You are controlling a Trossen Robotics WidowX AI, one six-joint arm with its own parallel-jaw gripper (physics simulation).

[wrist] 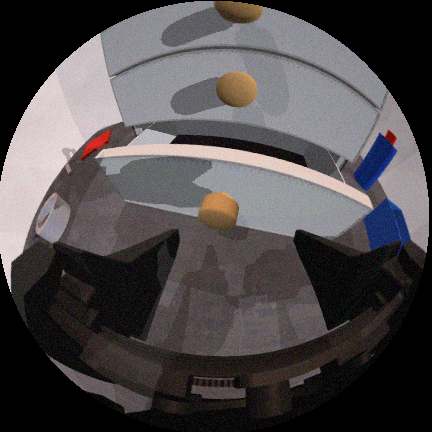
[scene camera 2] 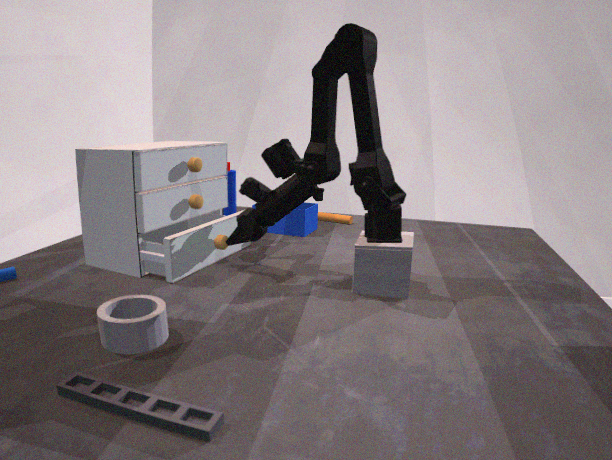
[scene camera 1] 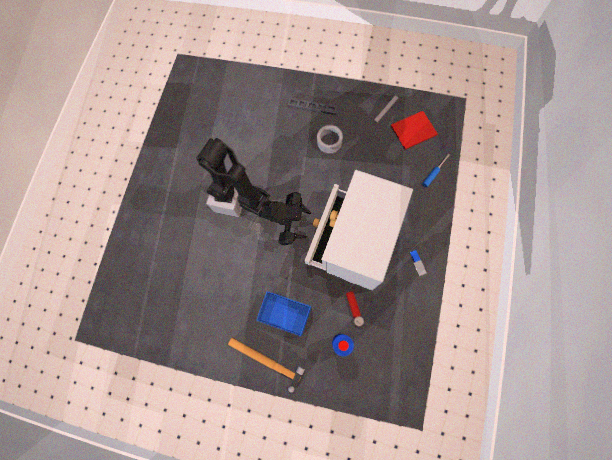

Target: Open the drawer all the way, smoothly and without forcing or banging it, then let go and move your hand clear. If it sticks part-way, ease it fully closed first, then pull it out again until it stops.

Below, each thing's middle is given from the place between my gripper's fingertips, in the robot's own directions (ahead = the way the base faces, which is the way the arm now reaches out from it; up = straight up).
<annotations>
Now: the blue bin (scene camera 1: 280,312) 32 cm to the right of my hand, 5 cm behind it and 2 cm below it. From my hand the other things lie so: orange-handled tool (scene camera 1: 243,348) 51 cm to the right, 10 cm behind, 5 cm below; dark slotted bar (scene camera 2: 187,419) 53 cm to the left, 5 cm below, 5 cm behind; grey ring (scene camera 2: 131,324) 37 cm to the left, 4 cm ahead, 3 cm below.
</annotations>
